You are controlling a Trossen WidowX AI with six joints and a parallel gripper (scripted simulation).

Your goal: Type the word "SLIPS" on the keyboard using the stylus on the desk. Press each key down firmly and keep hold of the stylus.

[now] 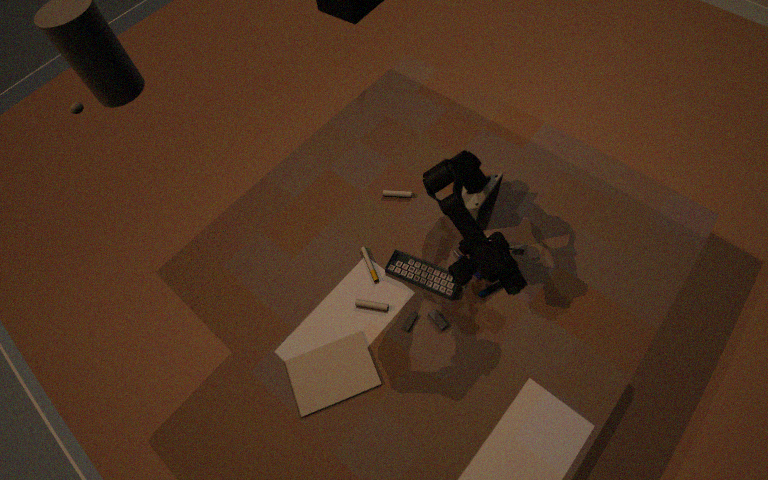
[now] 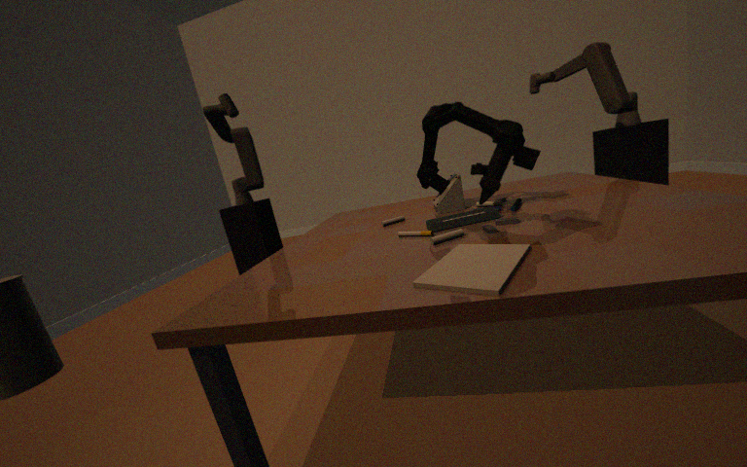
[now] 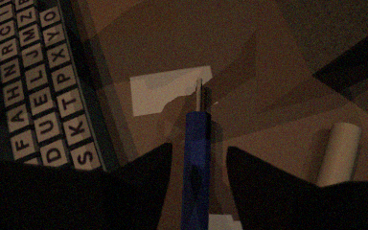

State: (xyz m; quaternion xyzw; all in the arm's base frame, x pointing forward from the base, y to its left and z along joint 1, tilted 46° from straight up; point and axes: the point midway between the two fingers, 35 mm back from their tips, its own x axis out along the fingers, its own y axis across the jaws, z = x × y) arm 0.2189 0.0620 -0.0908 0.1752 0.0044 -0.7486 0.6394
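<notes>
My gripper tip is 30 mm above the blue stylus and 10 mm to the left of it. Round my gripper tip: blue-tipped pen (100 mm to the left, 30 mm below, 30 mm ahead); yellow pencil (230 mm to the right, 170 mm ahead, 30 mm below); pale pad (490 mm ahead, 120 mm to the right, 30 mm below).
</notes>
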